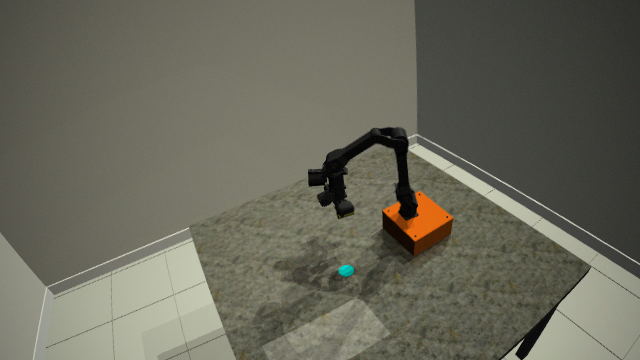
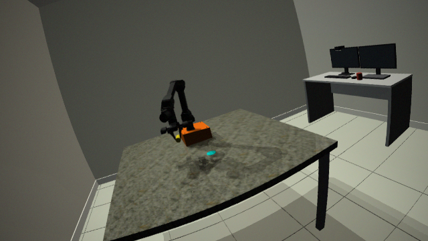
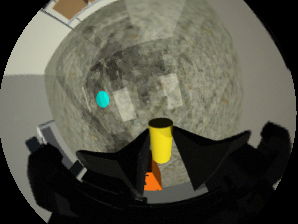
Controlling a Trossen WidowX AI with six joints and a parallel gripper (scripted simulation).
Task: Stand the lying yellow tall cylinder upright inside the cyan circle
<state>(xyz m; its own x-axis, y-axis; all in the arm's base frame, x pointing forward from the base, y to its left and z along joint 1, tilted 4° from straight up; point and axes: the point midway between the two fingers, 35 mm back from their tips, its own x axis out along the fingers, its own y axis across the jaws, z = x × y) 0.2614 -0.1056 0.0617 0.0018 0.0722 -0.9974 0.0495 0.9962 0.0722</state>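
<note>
My gripper tip is 2 cm past the yellow tall cylinder. The rest, counted from my gripper tip: cyan circle (18 cm to the left, 13 cm below, 7 cm ahead).
</note>
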